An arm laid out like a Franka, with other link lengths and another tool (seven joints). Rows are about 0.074 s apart.
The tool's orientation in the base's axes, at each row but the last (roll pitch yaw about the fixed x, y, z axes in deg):
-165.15, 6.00, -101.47
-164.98, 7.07, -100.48
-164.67, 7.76, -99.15
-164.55, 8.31, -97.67
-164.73, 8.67, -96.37
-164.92, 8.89, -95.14
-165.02, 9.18, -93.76
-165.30, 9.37, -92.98
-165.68, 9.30, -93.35
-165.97, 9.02, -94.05
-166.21, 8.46, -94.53
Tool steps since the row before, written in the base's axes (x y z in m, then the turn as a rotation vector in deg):
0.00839, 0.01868, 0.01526, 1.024, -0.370, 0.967
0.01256, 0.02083, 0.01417, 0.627, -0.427, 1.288
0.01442, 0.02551, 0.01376, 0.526, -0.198, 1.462
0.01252, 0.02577, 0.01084, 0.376, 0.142, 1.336
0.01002, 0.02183, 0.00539, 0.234, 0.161, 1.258
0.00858, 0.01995, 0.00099, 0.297, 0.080, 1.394
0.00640, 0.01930, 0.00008, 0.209, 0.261, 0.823
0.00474, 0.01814, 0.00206, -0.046, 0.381, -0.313
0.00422, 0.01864, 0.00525, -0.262, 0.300, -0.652
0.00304, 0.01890, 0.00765, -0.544, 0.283, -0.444
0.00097, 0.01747, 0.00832, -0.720, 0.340, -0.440
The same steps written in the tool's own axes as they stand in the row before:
-0.02146, -0.00771, -0.01150, 0.057, -1.292, -0.670
-0.02434, -0.01119, -0.00866, 0.145, -1.012, -1.091
-0.02908, -0.01244, -0.00688, -0.087, -0.918, -1.266
-0.02849, -0.01045, -0.00416, -0.382, -0.686, -1.153
-0.02336, -0.00777, 0.00016, -0.373, -0.527, -1.116
-0.02054, -0.00595, 0.00389, -0.320, -0.633, -1.239
-0.01944, -0.00416, 0.00428, -0.402, -0.384, -0.693
-0.01845, -0.00342, 0.00189, -0.322, 0.158, 0.342
-0.01946, -0.00355, -0.00130, -0.175, 0.441, 0.599
-0.02003, -0.00275, -0.00402, -0.171, 0.661, 0.326
-0.01853, -0.00095, -0.00559, -0.214, 0.837, 0.285

